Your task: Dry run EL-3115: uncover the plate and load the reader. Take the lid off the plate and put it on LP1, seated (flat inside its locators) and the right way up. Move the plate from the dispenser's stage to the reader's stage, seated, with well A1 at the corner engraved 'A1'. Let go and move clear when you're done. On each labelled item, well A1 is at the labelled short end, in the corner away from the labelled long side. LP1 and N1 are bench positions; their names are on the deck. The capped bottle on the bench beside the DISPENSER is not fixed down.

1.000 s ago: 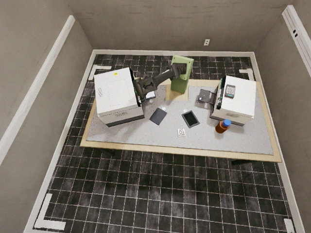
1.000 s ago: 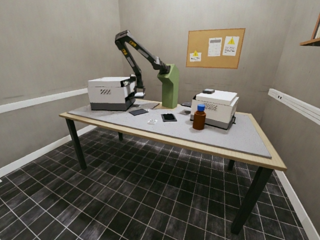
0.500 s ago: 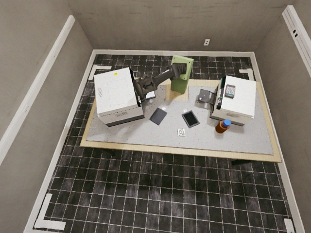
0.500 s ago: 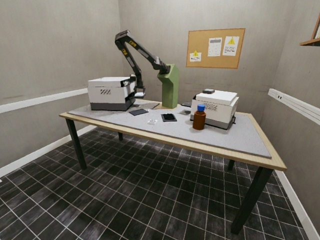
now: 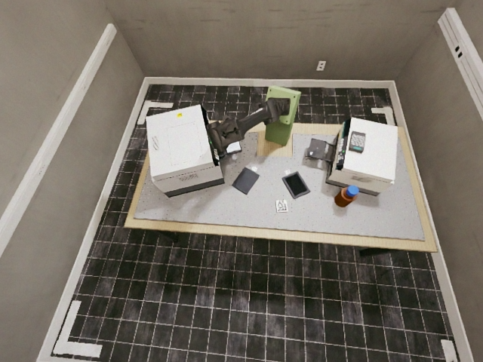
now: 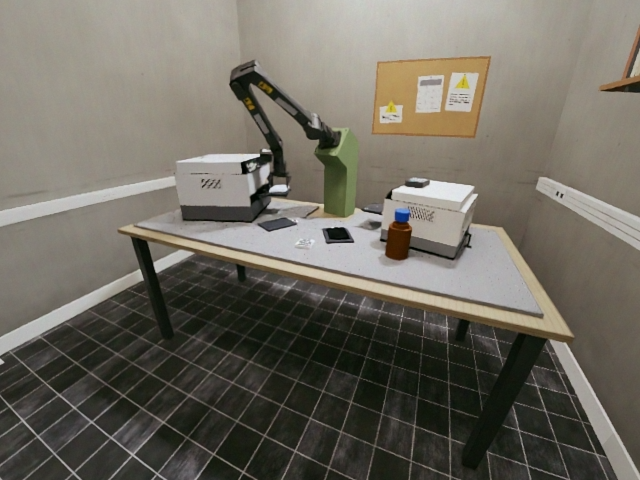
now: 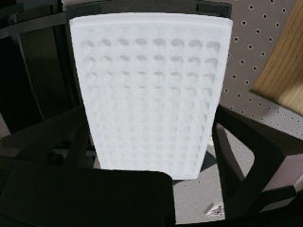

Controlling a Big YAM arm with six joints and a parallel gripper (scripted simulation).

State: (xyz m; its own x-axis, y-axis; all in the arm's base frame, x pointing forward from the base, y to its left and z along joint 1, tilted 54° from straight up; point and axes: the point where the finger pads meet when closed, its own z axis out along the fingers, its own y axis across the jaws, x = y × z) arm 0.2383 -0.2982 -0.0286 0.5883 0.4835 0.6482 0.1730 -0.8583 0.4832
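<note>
My hand is right at the white well plate. Also, from my hand: brown capped bottle (690 mm to the left, 330 mm ahead, 30 mm below); then dark flat lid (420 mm to the left, 230 mm ahead, 120 mm below).
</note>
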